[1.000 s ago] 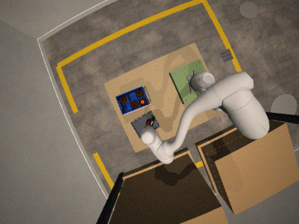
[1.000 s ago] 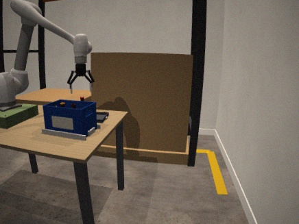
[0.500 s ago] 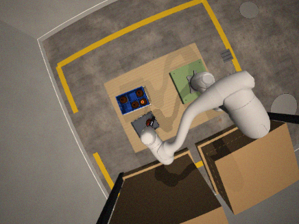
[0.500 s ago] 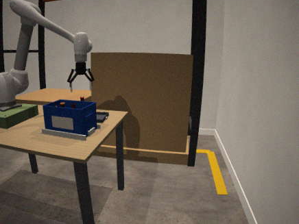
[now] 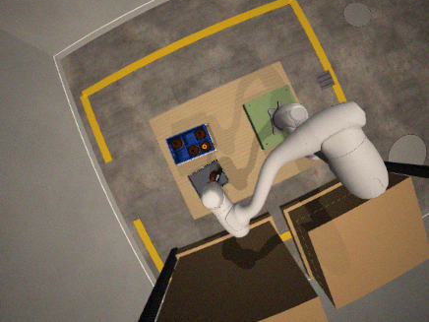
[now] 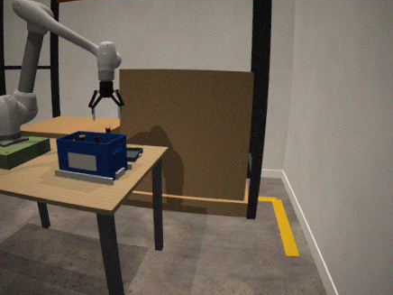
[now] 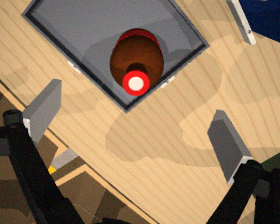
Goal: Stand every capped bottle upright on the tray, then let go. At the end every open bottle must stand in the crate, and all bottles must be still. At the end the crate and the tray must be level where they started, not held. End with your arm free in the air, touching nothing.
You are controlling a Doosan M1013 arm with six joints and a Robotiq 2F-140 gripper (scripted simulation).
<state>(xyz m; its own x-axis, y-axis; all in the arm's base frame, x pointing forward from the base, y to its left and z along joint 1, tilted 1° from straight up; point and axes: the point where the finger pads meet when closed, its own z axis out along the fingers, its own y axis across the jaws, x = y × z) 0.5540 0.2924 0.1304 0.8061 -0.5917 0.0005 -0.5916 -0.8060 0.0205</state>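
My hand is 22 cm to the left of the brown capped bottle, 13 cm above it and 2 cm short of it. From my hand the other things lie so: grey tray 20 cm below, 6 cm ahead, 2 cm to the left; blue crate 26 cm to the right, 13 cm below, 11 cm ahead; uncapped bottle 29 cm to the right, 21 cm ahead, 13 cm below.
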